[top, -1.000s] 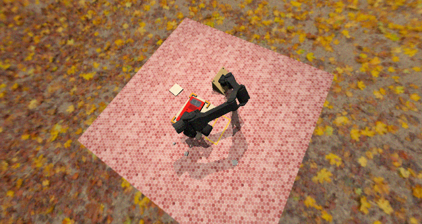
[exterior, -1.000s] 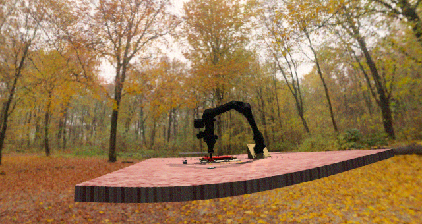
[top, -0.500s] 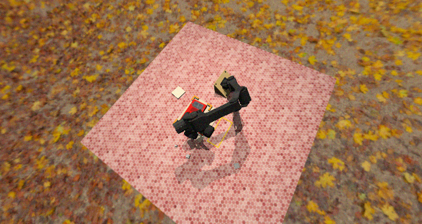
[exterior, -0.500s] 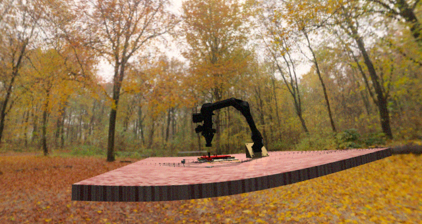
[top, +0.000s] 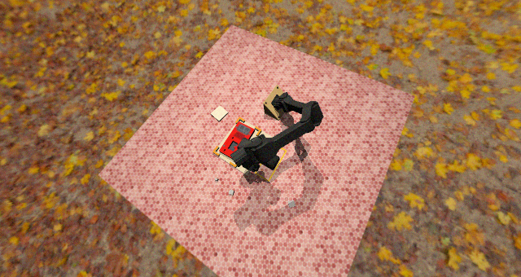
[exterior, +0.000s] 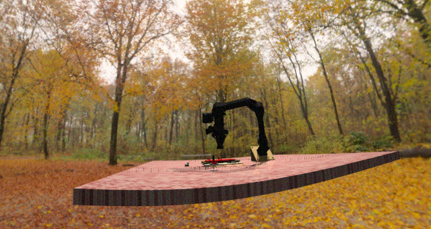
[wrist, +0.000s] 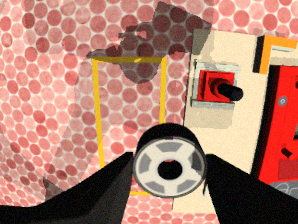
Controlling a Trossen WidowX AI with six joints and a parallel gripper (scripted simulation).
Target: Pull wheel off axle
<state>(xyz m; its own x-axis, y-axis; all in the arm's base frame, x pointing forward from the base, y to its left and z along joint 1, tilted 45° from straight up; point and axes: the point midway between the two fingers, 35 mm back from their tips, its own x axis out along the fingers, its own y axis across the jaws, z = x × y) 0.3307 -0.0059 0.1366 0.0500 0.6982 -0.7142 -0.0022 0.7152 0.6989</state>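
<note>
The black upright axle is 3 cm ahead of my gripper tip, 6 cm to the right of it and 8 cm below it. The rest, counted from my gripper tip: cream square tile 13 cm behind, 37 cm to the right, 11 cm below; then wheel right at my gripper tip.
</note>
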